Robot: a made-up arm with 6 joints.
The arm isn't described. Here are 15 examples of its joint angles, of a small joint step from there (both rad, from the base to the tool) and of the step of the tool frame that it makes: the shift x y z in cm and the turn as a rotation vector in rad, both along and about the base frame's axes.
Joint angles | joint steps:
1: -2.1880 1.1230 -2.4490 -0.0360 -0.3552 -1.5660 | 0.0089 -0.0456 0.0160 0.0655 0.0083 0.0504
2: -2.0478 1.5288 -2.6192 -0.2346 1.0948 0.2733 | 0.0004 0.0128 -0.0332 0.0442 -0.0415 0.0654
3: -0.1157 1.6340 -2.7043 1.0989 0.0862 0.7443 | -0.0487 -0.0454 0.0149 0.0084 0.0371 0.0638
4: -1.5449 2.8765 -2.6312 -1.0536 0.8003 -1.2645 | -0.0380 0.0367 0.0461 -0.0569 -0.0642 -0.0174
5: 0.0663 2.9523 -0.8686 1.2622 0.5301 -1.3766 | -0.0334 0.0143 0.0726 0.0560 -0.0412 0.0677
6: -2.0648 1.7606 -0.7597 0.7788 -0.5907 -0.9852 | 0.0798 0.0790 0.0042 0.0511 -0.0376 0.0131
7: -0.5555 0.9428 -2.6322 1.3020 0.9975 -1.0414 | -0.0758 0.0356 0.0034 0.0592 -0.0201 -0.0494
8: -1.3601 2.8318 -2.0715 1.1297 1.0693 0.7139 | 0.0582 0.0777 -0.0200 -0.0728 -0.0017 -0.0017
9: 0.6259 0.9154 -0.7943 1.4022 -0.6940 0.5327 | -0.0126 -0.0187 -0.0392 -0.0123 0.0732 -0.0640
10: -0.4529 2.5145 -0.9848 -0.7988 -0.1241 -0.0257 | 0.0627 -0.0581 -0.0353 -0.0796 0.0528 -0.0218
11: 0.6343 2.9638 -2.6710 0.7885 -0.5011 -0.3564 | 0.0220 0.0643 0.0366 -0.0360 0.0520 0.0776
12: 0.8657 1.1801 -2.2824 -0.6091 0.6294 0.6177 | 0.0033 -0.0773 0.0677 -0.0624 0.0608 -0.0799
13: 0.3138 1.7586 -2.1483 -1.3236 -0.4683 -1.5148 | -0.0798 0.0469 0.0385 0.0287 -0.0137 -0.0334
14: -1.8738 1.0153 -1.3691 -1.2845 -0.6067 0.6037 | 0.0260 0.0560 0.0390 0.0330 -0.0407 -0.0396
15: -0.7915 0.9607 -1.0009 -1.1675 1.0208 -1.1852 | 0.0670 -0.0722 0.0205 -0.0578 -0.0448 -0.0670
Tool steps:
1: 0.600 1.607 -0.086 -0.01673 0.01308 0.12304
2: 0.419 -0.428 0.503 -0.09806 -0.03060 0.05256
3: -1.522 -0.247 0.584 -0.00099 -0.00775 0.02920
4: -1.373 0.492 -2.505 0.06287 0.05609 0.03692
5: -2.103 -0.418 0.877 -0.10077 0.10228 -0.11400
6: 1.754 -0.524 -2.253 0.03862 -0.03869 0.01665
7: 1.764 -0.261 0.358 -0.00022 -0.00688 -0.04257
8: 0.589 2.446 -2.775 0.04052 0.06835 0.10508
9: -0.248 0.198 1.545 -0.04715 -0.04175 0.05297
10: 2.970 -0.105 1.710 -0.07710 -0.03076 0.15532
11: -1.425 0.795 -4.731 -0.03020 0.11925 0.07329
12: -0.930 -2.094 -0.273 -0.08383 0.00697 -0.11232
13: 2.795 -1.938 -2.697 -0.02279 0.06331 -0.07177
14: 0.291 -2.373 -2.287 0.06141 -0.00644 0.05582
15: 0.827 1.355 1.554 -0.08517 0.05915 0.11415
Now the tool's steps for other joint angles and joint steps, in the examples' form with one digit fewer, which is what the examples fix.
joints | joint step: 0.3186 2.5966 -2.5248 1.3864 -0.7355 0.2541 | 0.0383 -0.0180 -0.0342 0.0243 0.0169 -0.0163
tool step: -0.45 1.96 1.80 0.0236 -0.0326 0.0536
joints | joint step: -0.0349 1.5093 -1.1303 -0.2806 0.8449 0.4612 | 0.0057 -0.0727 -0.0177 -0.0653 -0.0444 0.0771
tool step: 0.51 -0.39 2.71 -0.0270 -0.1492 -0.0301
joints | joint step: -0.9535 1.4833 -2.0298 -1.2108 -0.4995 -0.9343 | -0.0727 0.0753 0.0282 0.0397 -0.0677 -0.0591
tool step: 0.58 -3.30 -2.79 0.0215 0.0593 -0.0356
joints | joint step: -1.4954 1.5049 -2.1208 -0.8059 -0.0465 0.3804 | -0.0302 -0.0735 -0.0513 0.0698 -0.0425 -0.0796
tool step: -0.58 4.37 3.44 -0.1602 0.0152 -0.0182
